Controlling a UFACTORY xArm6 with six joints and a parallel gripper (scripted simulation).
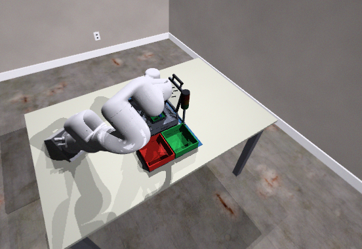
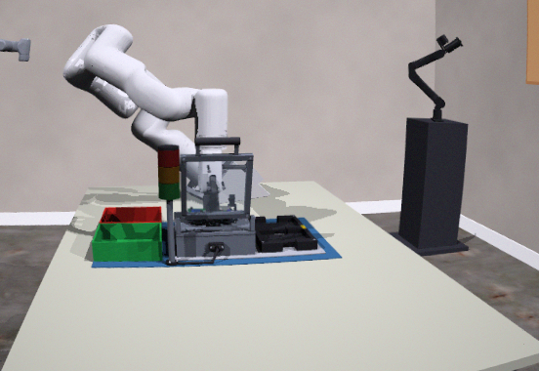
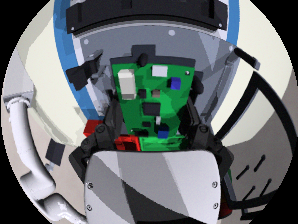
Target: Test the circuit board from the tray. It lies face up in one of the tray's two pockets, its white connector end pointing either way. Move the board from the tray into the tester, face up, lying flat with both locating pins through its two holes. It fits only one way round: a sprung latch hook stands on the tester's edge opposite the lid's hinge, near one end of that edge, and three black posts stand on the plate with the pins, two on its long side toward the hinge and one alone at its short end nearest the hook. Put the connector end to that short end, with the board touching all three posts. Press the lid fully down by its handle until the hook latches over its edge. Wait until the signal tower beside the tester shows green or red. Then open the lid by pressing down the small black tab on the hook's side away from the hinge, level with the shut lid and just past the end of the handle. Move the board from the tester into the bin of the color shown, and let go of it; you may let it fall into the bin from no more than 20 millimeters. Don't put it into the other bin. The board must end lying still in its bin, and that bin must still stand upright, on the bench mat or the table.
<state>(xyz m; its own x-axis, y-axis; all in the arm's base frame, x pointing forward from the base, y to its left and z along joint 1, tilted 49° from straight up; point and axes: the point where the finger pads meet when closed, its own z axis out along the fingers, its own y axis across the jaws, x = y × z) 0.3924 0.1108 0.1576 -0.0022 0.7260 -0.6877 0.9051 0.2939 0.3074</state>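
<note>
The green circuit board lies right at my hand. From my hand the other things lie so: tester plate (10 mm ahead, 10 mm to the left, 10 mm below); then green bin (50 mm ahead, 200 mm to the right, 70 mm below); then clear lid (120 mm ahead, 100 mm above).
</note>
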